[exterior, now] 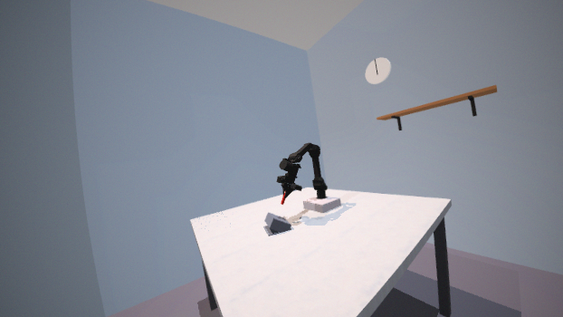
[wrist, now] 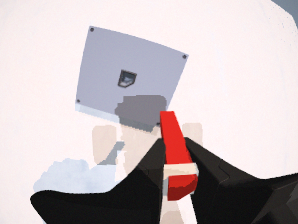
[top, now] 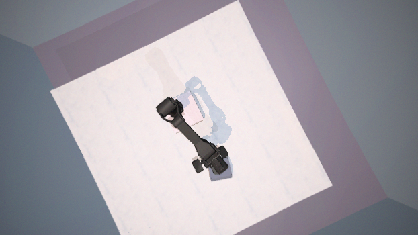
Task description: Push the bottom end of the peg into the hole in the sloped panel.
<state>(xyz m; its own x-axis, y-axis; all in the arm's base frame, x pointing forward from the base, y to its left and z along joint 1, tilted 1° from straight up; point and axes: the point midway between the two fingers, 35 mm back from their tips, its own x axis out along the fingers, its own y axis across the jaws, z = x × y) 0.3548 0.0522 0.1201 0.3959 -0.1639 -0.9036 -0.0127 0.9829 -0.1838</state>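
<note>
My gripper tip is now 12 cm above the grey sloped panel, 8 cm short of it and 2 cm to the right of it. The rest, counted from my gripper tip: red peg (2 cm above, 1 cm behind).
</note>
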